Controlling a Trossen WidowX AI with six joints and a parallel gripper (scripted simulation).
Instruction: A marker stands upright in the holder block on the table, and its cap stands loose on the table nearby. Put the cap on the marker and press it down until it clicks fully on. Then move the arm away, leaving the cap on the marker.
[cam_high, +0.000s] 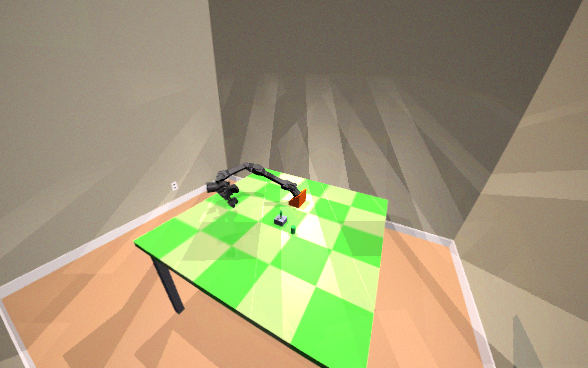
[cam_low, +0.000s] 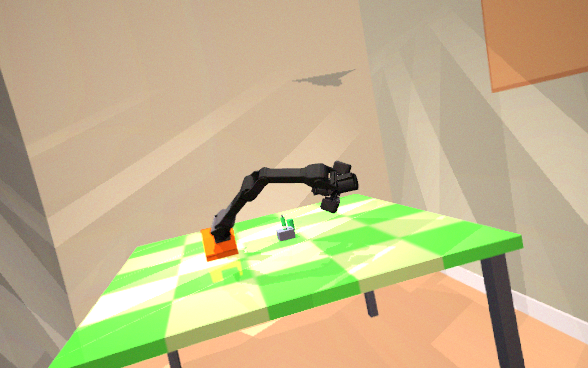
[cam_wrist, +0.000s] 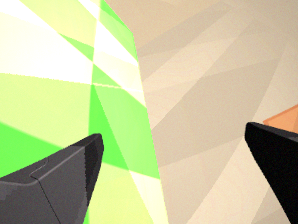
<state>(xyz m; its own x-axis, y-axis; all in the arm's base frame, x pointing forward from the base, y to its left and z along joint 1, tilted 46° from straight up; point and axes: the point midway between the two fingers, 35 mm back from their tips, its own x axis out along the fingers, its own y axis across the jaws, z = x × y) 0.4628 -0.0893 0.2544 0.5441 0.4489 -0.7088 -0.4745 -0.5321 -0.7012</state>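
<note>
Now: the green cap 340 mm to the left of my gripper tip, 170 mm below it and 160 mm behind it. Round my gripper tip: grey holder block 220 mm to the left, 210 mm behind, 180 mm below.
</note>
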